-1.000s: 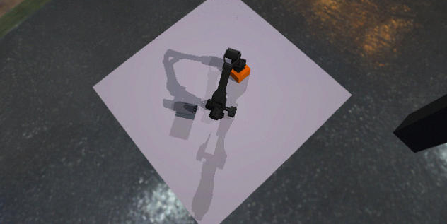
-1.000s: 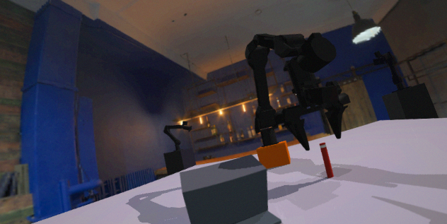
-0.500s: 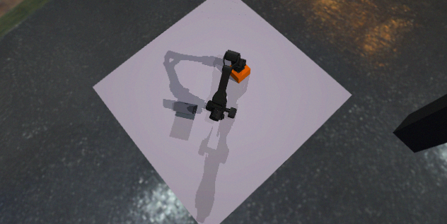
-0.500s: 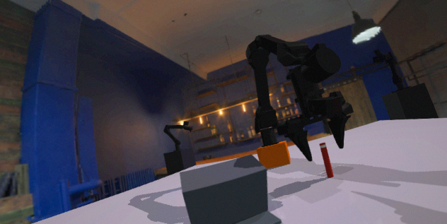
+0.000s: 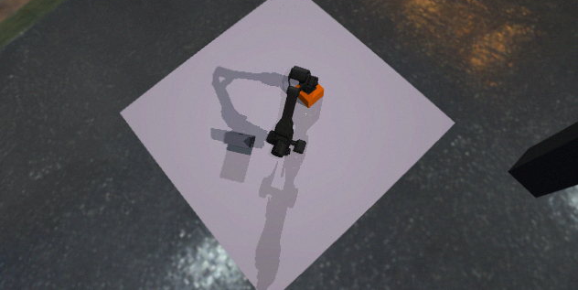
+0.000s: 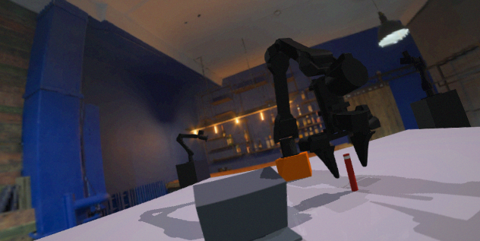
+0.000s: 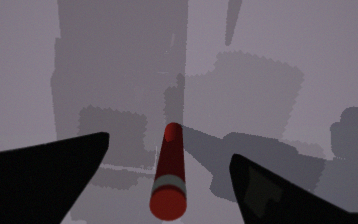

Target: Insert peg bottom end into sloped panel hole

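Right now the red peg is 2 cm above my gripper tip. From my gripper tip the other things lie so: grey sloped panel block (19 cm to the right, 16 cm ahead, 1 cm above).
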